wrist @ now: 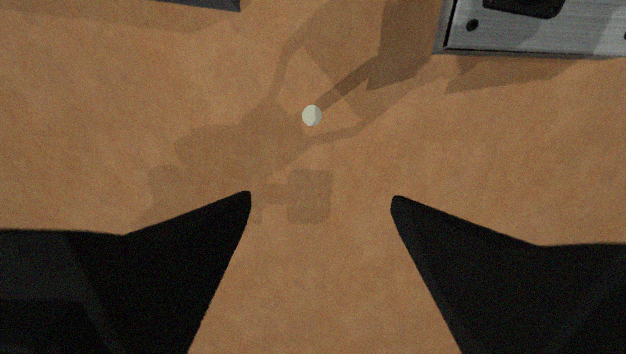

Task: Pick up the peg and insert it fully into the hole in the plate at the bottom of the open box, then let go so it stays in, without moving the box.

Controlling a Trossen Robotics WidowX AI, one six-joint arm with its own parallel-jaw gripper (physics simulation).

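Places are measured from the arm's base along level axes (x back, y right, z up), in metres.
Pixels of known places: gripper, fingertip midpoint: (321, 200).
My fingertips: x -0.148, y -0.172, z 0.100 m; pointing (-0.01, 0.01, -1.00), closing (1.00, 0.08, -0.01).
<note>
Ahead of a thing's pixels: the offset from my fingertips to its middle. "spot": to the spot under its first point. Level surfaces: height alone.
The peg @(dy +0.043, dx -0.011, dz -0.081 m) (312, 115) shows end-on as a small pale round tip, standing upright on the brown table and casting a thin shadow to the upper right. My gripper (321, 200) is open, with its two black fingers wide apart and nothing between them. In the view the peg lies beyond the fingertips, a little left of the midline between them. A dark grey edge of the box @(spot: dy +0.120, dx -0.109, dz -0.112 m) (210, 4) shows at the top, left of the peg. The inside of the box, the plate and its hole do not show.
A brushed metal base plate (525, 37) with dark screws and a black part (525, 6) is at the upper right, to the right of the peg. Shadows of the arm fall across the brown table top @(dz -0.122 m) (320, 300) around the peg.
</note>
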